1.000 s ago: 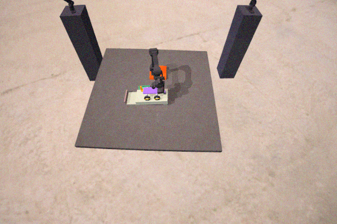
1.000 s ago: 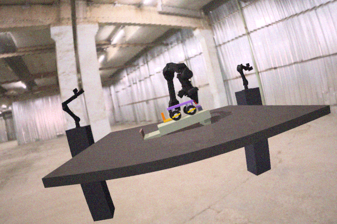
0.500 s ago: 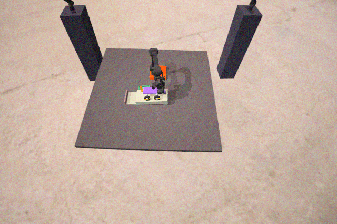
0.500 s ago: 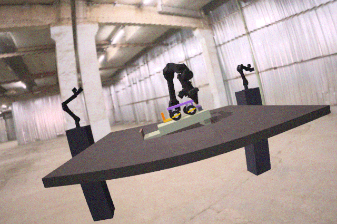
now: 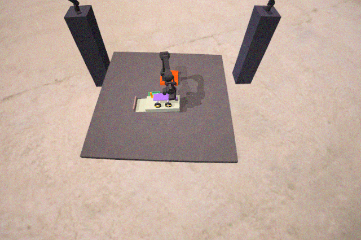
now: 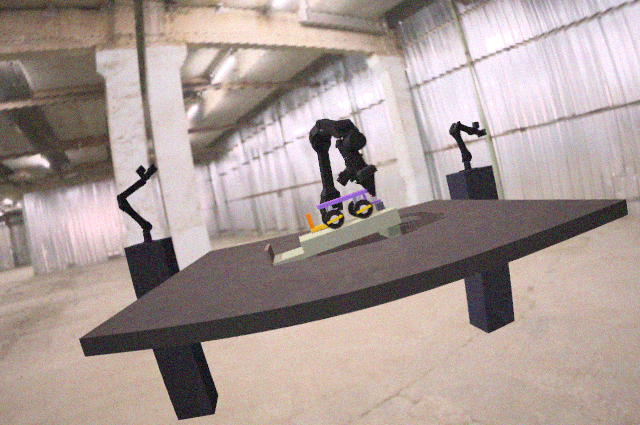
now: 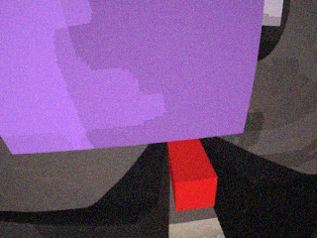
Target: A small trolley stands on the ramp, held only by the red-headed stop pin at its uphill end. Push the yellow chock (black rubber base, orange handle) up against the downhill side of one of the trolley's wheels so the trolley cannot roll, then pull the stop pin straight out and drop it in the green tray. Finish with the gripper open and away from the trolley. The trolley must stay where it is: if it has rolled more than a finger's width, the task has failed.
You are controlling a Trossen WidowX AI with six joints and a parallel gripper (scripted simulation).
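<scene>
Now: the yellow chock 20 cm to the right of my gripper tip, 6 cm behind it and 5 cm below it. Also, from my gripper tip: purple trolley (11 cm to the right, 2 cm below, 1 cm ahead); then brown bar (38 cm to the right, 11 cm below, 1 cm behind); then red-headed stop pin (right at my gripper tip).
</scene>
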